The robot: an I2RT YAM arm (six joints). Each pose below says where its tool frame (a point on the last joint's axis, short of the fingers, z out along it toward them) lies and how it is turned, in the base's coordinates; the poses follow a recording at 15 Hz.
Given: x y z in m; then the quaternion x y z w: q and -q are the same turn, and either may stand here.
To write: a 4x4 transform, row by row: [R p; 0 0 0 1], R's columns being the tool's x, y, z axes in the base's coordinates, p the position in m. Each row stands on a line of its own. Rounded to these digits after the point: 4 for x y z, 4 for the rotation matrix.
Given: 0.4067 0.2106 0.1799 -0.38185 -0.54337 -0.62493 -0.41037
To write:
-0.3716 -0.0979 0.9232 0.4067
0.9279 -0.0727 0.3657 0.2106
0.0313 0.9925 0.1179 0.1799
0 0 0 1

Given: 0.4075 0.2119 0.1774 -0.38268 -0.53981 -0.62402 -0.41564
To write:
-0.3616 -0.1056 0.9263 0.4075
0.9319 -0.0717 0.3556 0.2119
0.0289 0.9918 0.1243 0.1774
0 0 0 1

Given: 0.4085 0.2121 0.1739 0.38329 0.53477 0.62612 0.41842
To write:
-0.3560 -0.1140 0.9275 0.4085
0.9339 -0.0779 0.3489 0.2121
0.0325 0.9904 0.1342 0.1739
0 0 0 1

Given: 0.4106 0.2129 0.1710 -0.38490 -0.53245 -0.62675 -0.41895
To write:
-0.3527 -0.1153 0.9286 0.4106
0.9350 -0.0819 0.3449 0.2129
0.0363 0.9899 0.1367 0.1710
0 0 0 1

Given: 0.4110 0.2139 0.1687 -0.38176 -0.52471 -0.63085 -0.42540
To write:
-0.3466 -0.1361 0.9281 0.4110
0.9374 -0.0874 0.3372 0.2139
0.0352 0.9868 0.1579 0.1687
0 0 0 1

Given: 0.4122 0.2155 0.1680 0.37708 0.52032 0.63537 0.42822
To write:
-0.3489 -0.1518 0.9248 0.4122
0.9366 -0.0918 0.3382 0.2155
0.0335 0.9841 0.1741 0.1680
0 0 0 1

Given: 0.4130 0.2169 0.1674 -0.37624 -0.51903 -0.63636 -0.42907
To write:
-0.3487 -0.1555 0.9242 0.4130
0.9366 -0.0930 0.3377 0.2169
0.0334 0.9834 0.1781 0.1674
0 0 0 1

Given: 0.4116 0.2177 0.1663 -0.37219 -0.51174 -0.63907 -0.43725
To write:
-0.3406 -0.1779 0.9232 0.4116
0.9398 -0.0939 0.3286 0.2177
0.0282 0.9796 0.1992 0.1663
0 0 0 1

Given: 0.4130 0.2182 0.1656 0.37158 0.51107 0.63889 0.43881
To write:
-0.3387 -0.1809 0.9233 0.4130
0.9405 -0.0925 0.3269 0.2182
0.0263 0.9791 0.2015 0.1656
0 0 0 1

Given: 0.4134 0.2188 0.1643 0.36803 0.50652 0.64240 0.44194
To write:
-0.3385 -0.1950 0.9206 0.4134
0.9406 -0.0963 0.3255 0.2188
0.0251 0.9761 0.2160 0.1643
0 0 0 1

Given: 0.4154 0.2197 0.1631 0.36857 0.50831 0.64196 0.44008
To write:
-0.3410 -0.1903 0.9206 0.4154
0.9397 -0.0959 0.3282 0.2197
0.0258 0.9770 0.2116 0.1631
0 0 0 1

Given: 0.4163 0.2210 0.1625 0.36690 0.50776 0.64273 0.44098
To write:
-0.3418 -0.1943 0.9195 0.4163
0.9395 -0.0954 0.3291 0.2210
0.0238 0.9763 0.2151 0.1625
0 0 0 1

